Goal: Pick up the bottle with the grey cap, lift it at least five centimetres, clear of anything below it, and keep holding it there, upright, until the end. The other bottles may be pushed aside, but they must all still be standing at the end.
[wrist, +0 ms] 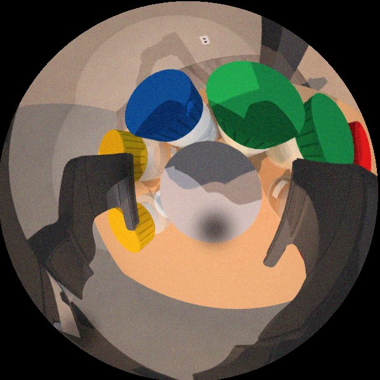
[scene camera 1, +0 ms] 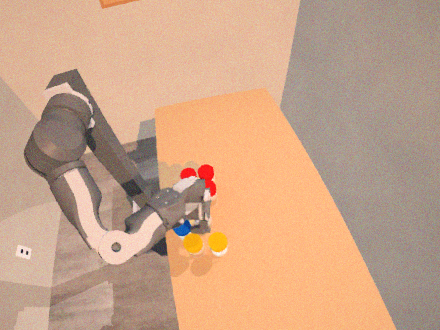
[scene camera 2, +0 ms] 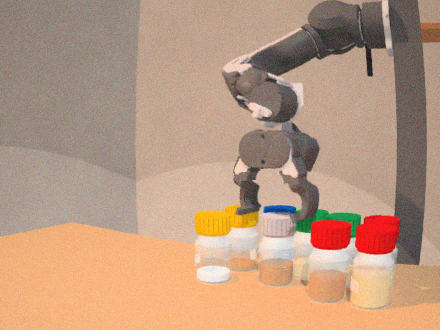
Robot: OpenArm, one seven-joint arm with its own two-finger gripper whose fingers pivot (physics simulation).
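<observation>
The bottle with the grey cap (scene camera 2: 277, 225) (wrist: 211, 195) stands upright on the table (scene camera 1: 250, 150) (scene camera 2: 100, 280), with brown contents. In scene camera 1 the gripper hides most of it. My gripper (scene camera 2: 276, 214) (wrist: 197, 202) is open and points down over this bottle. One finger is on each side of the grey cap, with a visible gap on both sides in the wrist view. The fingertips are near the height of the cap's top in scene camera 2; their exact depth beside it is hard to tell.
Two yellow-capped bottles (scene camera 2: 213, 223) (scene camera 1: 218, 242) stand on one side. A blue-capped bottle (wrist: 165, 105) (scene camera 1: 182, 228) and two green-capped bottles (wrist: 255, 102) stand close behind. Several red-capped bottles (scene camera 2: 330, 235) (scene camera 1: 205, 172) stand on the other side. All visible bottles are upright.
</observation>
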